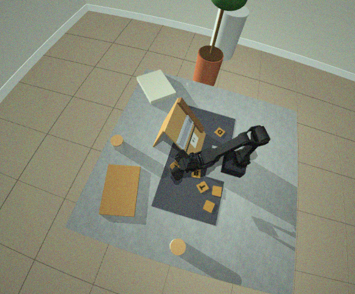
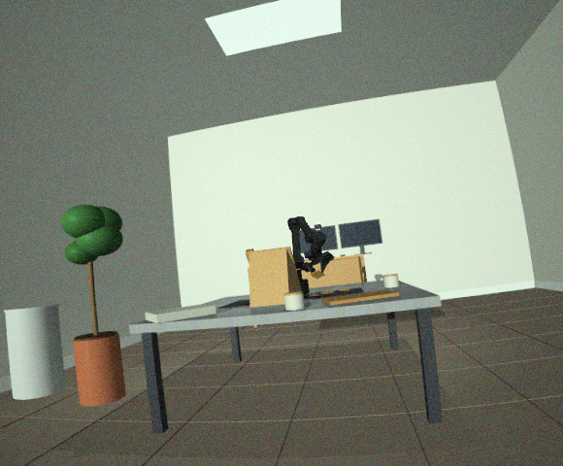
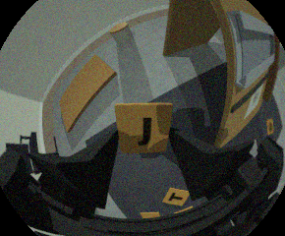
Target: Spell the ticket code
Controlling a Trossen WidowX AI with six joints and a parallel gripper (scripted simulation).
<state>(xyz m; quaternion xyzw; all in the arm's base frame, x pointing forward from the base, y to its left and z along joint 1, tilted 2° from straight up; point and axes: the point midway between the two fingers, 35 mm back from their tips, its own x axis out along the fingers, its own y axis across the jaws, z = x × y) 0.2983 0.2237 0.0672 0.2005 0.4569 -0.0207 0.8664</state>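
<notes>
My gripper tip is 230 mm to the left of the ticket, 30 mm above it and 10 mm past it. Round my gripper tip: flat orange panel (240 mm to the left, 230 mm ahead, 110 mm below); then dark mat (190 mm to the right, 120 mm below, 120 mm behind); then letter tile (right at my gripper tip).
</notes>
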